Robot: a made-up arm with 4 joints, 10 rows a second.
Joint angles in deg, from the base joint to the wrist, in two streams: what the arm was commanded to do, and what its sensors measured. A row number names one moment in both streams.
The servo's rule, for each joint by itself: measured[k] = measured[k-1] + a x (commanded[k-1-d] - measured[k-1]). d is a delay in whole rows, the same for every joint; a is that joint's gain. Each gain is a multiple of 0.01, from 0.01 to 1. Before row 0 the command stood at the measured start. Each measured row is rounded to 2 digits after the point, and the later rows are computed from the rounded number. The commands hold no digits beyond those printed.
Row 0, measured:
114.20 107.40 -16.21 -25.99
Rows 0 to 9, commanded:
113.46 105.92 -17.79 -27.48
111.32 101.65 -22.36 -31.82
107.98 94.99 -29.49 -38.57
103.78 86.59 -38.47 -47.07
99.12 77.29 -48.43 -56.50
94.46 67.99 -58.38 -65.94
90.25 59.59 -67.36 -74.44
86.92 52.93 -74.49 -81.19
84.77 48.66 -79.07 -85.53
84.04 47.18 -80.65 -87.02
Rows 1 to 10, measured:
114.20 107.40 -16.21 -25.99
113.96 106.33 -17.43 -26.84
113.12 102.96 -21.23 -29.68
111.48 97.22 -27.59 -34.75
109.02 89.57 -35.97 -41.77
105.85 80.73 -45.56 -50.17
102.21 71.56 -55.43 -59.16
98.38 62.94 -64.62 -67.87
94.71 55.73 -72.22 -75.46
91.53 50.64 -77.49 -81.20
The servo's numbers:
d 1
a 0.32 0.72 0.77 0.57

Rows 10 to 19, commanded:
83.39 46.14 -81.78 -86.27
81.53 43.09 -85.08 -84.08
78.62 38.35 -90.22 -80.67
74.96 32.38 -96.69 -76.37
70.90 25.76 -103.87 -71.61
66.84 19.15 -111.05 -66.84
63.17 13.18 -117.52 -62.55
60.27 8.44 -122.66 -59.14
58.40 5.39 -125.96 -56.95
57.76 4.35 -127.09 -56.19
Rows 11 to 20, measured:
89.13 48.15 -79.92 -84.52
87.29 46.70 -81.35 -85.52
85.45 44.10 -84.22 -84.70
83.26 39.96 -88.84 -82.40
80.60 34.50 -94.88 -78.96
77.50 28.21 -101.80 -74.77
74.09 21.69 -108.92 -70.25
70.60 15.56 -115.54 -65.86
67.29 10.43 -121.02 -62.03
64.45 6.80 -124.82 -59.13

